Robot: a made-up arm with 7 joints. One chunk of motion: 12 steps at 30 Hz.
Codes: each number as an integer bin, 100 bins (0 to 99) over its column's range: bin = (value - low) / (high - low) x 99, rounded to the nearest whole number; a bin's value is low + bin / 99 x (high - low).
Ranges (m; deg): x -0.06..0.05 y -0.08..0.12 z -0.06..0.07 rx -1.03..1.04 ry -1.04..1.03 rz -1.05..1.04
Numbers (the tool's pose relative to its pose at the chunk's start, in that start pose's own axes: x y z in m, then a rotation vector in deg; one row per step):
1: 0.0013 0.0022 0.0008 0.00 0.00 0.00
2: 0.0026 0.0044 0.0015 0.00 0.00 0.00
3: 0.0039 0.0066 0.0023 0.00 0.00 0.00
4: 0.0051 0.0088 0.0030 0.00 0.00 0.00
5: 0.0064 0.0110 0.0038 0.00 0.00 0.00
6: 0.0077 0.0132 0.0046 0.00 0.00 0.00
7: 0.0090 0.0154 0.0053 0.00 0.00 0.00
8: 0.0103 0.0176 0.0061 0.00 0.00 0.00
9: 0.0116 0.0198 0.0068 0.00 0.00 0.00
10: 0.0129 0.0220 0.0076 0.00 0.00 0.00
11: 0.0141 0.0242 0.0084 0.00 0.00 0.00
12: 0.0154 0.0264 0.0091 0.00 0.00 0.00
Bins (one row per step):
1: 55 41 46 49 50 50
2: 56 42 47 49 50 50
3: 58 43 47 49 50 50
4: 59 44 48 49 50 50
5: 60 45 49 49 50 50
6: 61 46 49 49 50 50
7: 62 47 50 49 50 50
8: 63 48 50 49 50 50
9: 64 49 51 49 50 50
10: 66 50 51 49 50 50
11: 67 52 52 49 50 50
12: 68 53 53 49 50 50

